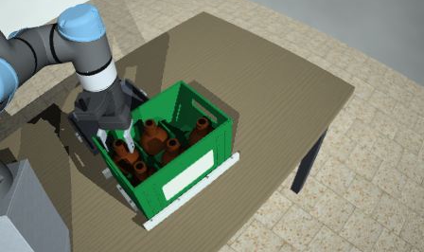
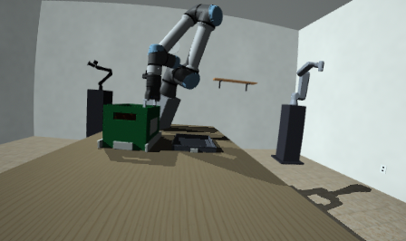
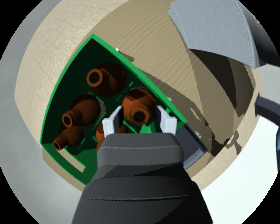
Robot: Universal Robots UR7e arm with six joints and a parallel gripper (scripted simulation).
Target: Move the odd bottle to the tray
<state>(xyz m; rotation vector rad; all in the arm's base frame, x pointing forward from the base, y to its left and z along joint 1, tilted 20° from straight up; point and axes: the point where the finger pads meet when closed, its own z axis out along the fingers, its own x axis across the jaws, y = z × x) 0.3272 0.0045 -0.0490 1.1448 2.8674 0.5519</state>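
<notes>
Now: the crate 9 cm ahead of my hand, 4 cm to the right of it and 8 cm below it. Also, from my hand: dark grey tray (6 cm ahead, 25 cm to the left, 15 cm below).
</notes>
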